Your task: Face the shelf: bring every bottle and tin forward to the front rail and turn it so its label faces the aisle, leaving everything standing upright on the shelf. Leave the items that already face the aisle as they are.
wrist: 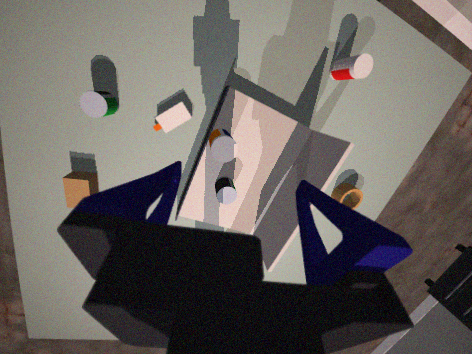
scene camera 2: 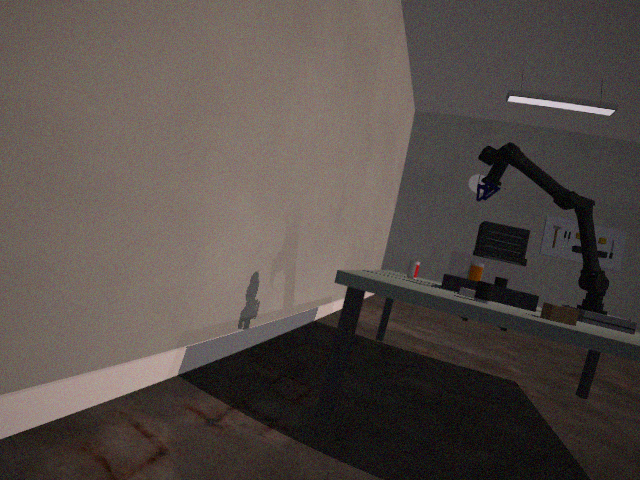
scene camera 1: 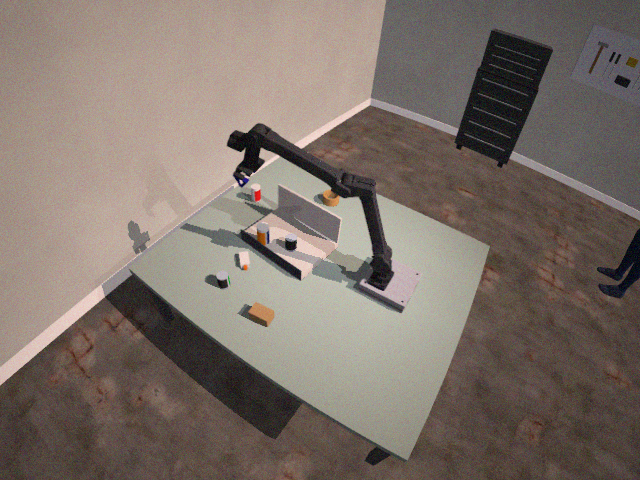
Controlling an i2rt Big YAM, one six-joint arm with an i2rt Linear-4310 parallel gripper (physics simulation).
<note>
My gripper (wrist: pixel 241 177) is open and holds nothing. The table carries a brown box (wrist: pixel 77 184). Also in view: a shelf (scene camera 1: pixel 313 247).
The shelf is seen too in the wrist view (wrist: pixel 269 142).
</note>
